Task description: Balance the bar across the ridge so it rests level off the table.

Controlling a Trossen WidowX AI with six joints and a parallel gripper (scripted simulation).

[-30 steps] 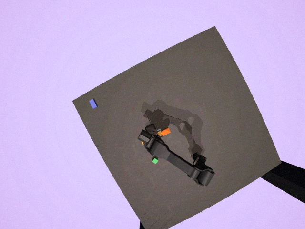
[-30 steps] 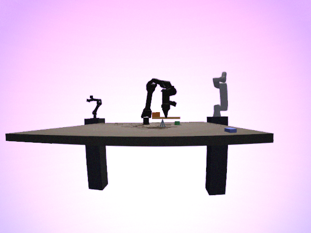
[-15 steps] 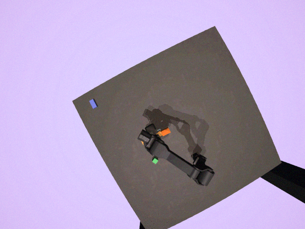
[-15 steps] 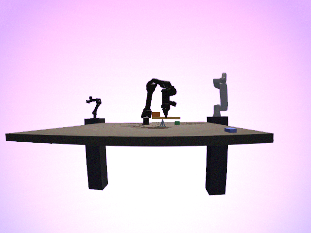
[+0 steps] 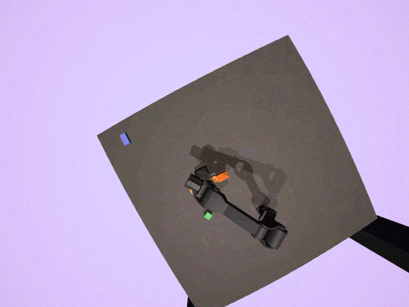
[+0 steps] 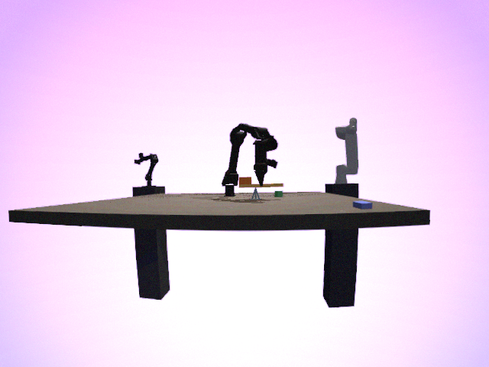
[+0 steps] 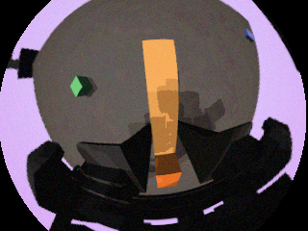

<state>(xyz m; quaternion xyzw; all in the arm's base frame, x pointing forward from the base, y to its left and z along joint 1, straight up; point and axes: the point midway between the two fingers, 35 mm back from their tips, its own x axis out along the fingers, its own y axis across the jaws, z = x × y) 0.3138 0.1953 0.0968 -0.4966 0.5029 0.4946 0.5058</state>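
Now: the ridge 30 mm to the right of my gripper tip and 10 mm below it. The rest, counted from my gripper tip: green cube (170 mm behind, 90 mm to the left, 50 mm below); blue block (430 mm ahead, 300 mm to the left, 50 mm below).
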